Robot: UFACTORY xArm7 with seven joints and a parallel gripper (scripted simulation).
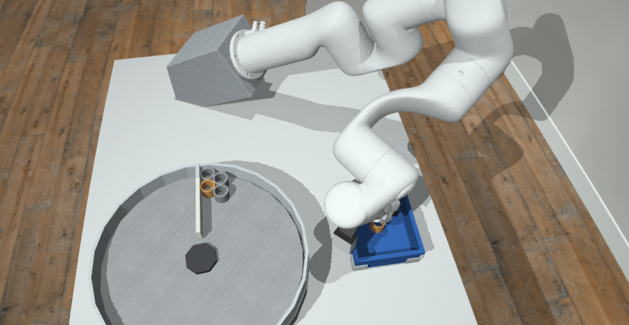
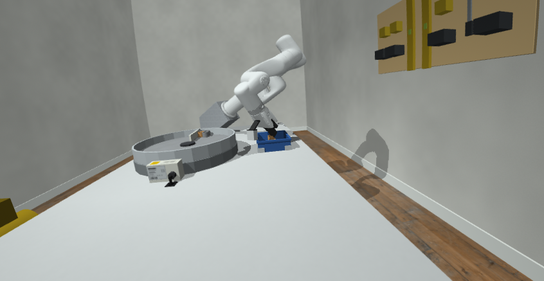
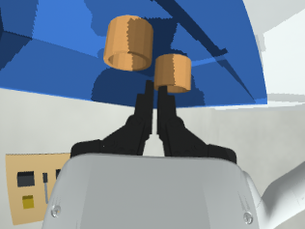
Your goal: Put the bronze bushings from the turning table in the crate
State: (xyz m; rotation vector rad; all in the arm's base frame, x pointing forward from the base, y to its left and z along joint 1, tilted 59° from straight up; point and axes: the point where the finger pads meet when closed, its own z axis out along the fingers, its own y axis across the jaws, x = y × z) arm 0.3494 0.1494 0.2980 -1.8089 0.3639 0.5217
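The blue crate lies 40 mm ahead of my hand and 30 mm below it. Also, from my hand: turning table: 160 mm ahead, 360 mm to the right.
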